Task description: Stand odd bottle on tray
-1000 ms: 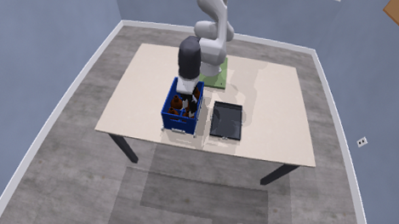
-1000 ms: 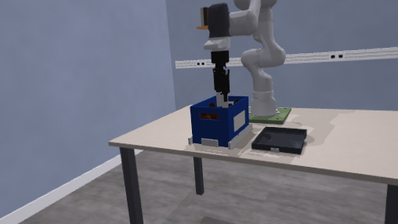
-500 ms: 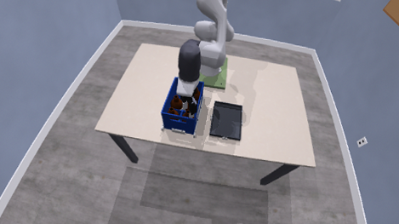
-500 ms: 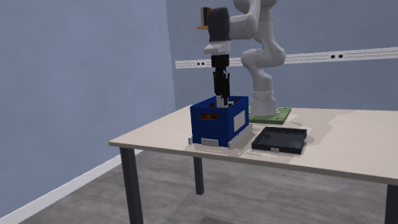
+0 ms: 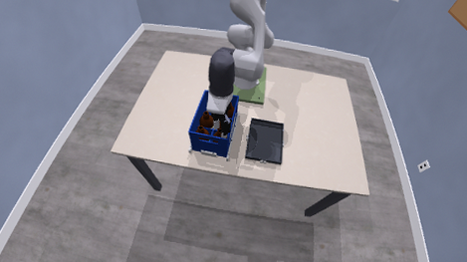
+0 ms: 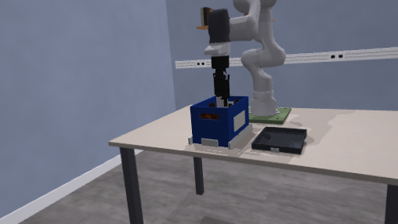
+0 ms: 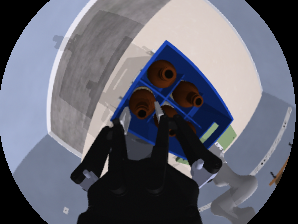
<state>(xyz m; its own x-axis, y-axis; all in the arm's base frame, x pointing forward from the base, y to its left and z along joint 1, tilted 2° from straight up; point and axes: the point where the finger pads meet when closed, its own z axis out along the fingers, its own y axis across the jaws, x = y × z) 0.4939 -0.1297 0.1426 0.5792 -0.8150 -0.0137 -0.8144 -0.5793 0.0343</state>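
The blue crate lies 100 mm behind my hand, 90 mm below it and 30 mm to the right of it. The rest, counted from my hand: dark tray (240 mm to the left, 160 mm below, 60 mm behind); then bottle (170 mm behind, 90 mm below, 30 mm to the left).
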